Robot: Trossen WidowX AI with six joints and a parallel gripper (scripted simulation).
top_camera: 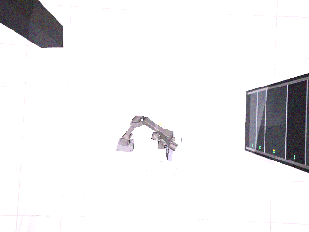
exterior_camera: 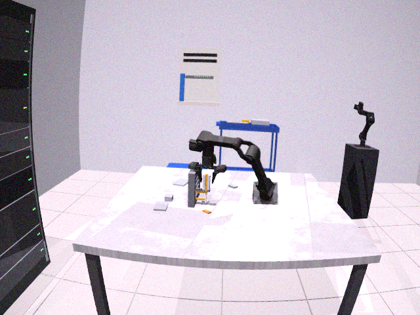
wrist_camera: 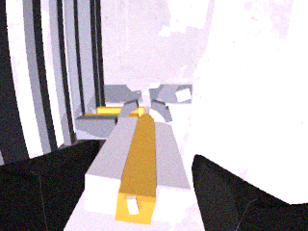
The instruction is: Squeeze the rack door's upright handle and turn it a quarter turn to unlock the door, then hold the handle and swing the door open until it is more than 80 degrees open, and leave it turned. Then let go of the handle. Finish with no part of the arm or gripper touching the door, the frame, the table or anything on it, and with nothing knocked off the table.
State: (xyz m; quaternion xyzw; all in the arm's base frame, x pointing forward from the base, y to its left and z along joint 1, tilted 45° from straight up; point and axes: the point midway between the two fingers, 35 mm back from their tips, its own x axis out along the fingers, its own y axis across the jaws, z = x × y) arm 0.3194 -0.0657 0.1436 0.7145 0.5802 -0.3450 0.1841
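My gripper tip is now 20 mm above the orange handle and 10 mm to the left of it. From my gripper tip the other things lie so: orange piece: 120 mm below, 100 mm to the left.
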